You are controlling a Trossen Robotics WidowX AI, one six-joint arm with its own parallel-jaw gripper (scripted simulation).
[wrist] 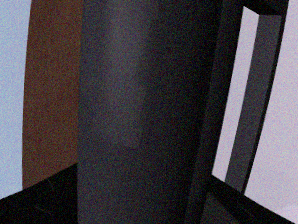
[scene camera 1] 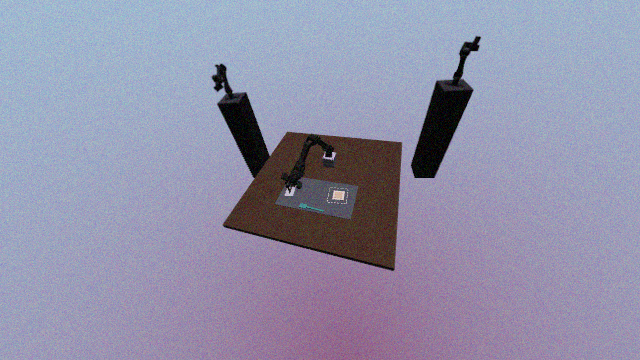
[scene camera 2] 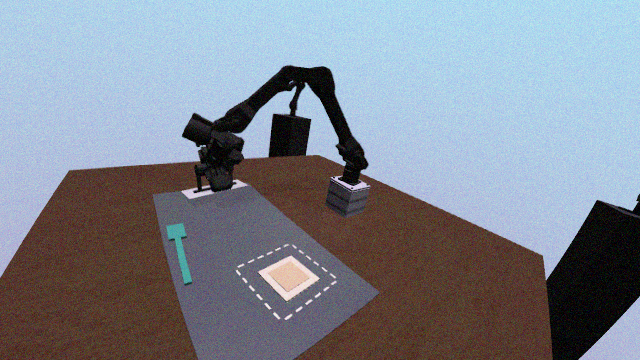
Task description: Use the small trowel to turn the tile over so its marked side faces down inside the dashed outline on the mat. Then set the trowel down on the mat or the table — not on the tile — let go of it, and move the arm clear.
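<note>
Scene camera 2 gives me my gripper point(scene camera 2: 206, 173), and there's a tile point(scene camera 2: 289, 278) there as well. On the wrist view I can see my gripper point(wrist: 142, 165) too, but the tile is out of frame in the wrist view.
</note>
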